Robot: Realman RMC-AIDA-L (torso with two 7-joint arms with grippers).
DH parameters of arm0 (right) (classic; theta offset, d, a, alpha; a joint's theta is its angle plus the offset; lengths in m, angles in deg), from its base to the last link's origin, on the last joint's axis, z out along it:
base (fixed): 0 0 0 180
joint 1: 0 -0.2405 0 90
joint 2: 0 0 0 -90
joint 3: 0 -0.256 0 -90
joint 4: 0 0 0 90
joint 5: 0 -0.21 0 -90
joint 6: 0 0 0 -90
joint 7: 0 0.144 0 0
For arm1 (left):
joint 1: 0 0.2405 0 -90
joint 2: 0 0 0 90
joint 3: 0 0.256 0 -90
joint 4: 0 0 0 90
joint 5: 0 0.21 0 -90
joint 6: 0 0 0 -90
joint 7: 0 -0.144 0 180
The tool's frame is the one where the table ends.
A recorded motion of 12 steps. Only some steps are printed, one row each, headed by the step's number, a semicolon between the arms.
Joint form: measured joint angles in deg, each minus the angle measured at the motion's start. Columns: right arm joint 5, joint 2, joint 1, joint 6, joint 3, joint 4, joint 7; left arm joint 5, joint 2, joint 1, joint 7, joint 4, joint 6, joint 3.
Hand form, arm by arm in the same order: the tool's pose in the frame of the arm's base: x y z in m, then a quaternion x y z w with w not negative. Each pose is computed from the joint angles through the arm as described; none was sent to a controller.
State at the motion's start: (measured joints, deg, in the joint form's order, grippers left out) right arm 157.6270 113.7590 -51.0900 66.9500 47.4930 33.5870 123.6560; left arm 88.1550 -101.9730 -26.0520 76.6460 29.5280 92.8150 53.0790
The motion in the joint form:
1: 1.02 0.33 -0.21 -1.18 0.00 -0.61 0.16; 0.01 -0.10 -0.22 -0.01 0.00 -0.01 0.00
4: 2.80 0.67 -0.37 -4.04 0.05 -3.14 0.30; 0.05 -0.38 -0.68 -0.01 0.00 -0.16 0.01
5: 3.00 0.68 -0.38 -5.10 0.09 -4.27 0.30; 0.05 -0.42 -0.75 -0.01 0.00 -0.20 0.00
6: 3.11 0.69 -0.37 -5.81 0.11 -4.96 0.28; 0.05 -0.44 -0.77 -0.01 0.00 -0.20 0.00
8: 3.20 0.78 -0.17 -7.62 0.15 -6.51 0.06; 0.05 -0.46 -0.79 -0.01 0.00 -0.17 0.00
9: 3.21 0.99 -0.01 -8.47 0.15 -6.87 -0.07; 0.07 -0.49 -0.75 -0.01 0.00 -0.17 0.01
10: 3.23 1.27 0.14 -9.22 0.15 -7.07 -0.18; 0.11 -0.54 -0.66 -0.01 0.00 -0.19 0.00
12: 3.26 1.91 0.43 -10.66 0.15 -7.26 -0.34; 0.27 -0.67 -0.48 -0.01 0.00 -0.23 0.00
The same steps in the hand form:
1: 0.2611 0.4293 0.0116 -0.89201 0.36263 -0.14209 0.22943; -0.2925 0.3334 0.0992 -0.91958 -0.19339 -0.29160 0.17871
4: 0.2696 0.4270 0.0040 -0.88802 0.36331 -0.15643 0.23443; -0.2895 0.3357 0.0972 -0.91991 -0.19088 -0.29325 0.17702
5: 0.2729 0.4258 0.0012 -0.88657 0.36523 -0.15905 0.23518; -0.2890 0.3361 0.0969 -0.91990 -0.19053 -0.29353 0.17700
6: 0.2750 0.4251 -0.0005 -0.88565 0.36624 -0.16050 0.23606; -0.2889 0.3362 0.0968 -0.91990 -0.19042 -0.29368 0.17684
8: 0.2806 0.4228 -0.0049 -0.88363 0.36846 -0.16274 0.23863; -0.2886 0.3362 0.0966 -0.91993 -0.19023 -0.29395 0.17647
9: 0.2823 0.4221 -0.0071 -0.88311 0.36835 -0.16242 0.24096; -0.2888 0.3359 0.0963 -0.91990 -0.19065 -0.29389 0.17628
10: 0.2833 0.4214 -0.0095 -0.88287 0.36781 -0.16175 0.24310; -0.2894 0.3354 0.0959 -0.91973 -0.19161 -0.29375 0.17633
12: 0.2845 0.4204 -0.0143 -0.88255 0.36635 -0.15962 0.24782; -0.2904 0.3343 0.0948 -0.91963 -0.19370 -0.29299 0.17584

